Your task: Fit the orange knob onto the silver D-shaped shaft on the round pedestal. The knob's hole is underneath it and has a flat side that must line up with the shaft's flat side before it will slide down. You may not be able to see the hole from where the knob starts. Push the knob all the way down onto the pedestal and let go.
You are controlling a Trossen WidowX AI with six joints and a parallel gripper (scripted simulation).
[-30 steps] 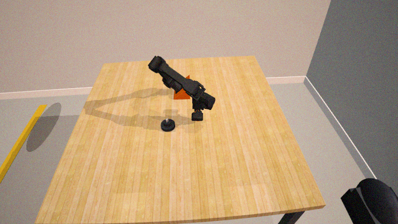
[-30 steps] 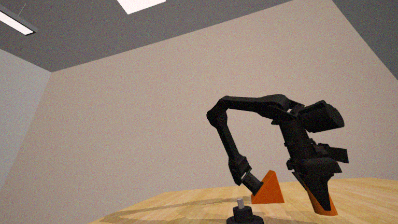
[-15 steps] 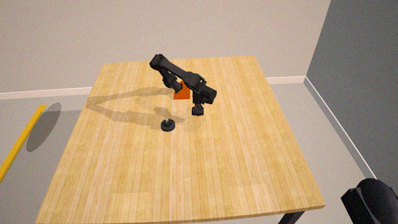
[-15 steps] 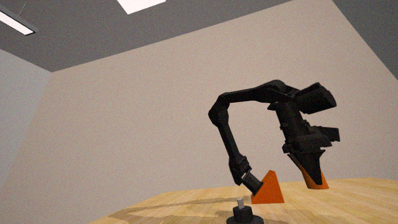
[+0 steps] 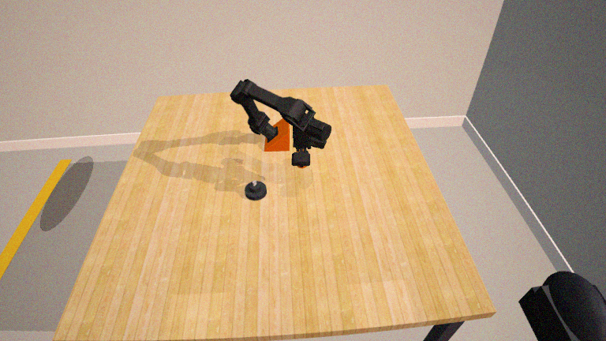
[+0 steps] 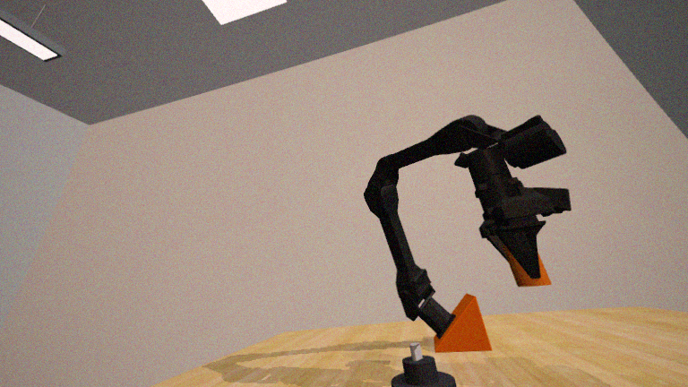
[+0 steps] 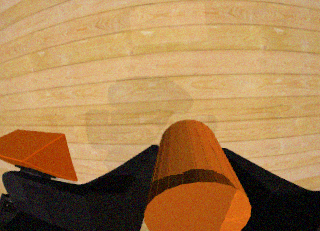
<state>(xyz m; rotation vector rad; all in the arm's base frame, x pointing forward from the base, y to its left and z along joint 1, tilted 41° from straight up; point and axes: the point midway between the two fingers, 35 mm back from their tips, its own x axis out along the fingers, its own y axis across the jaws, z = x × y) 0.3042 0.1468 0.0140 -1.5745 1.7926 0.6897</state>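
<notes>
Right now the round pedestal is 180 mm to the right of my gripper tip, 100 mm below it and 10 mm ahead of it. The rest, counted from my gripper tip: orange knob: 30 mm above.
</notes>
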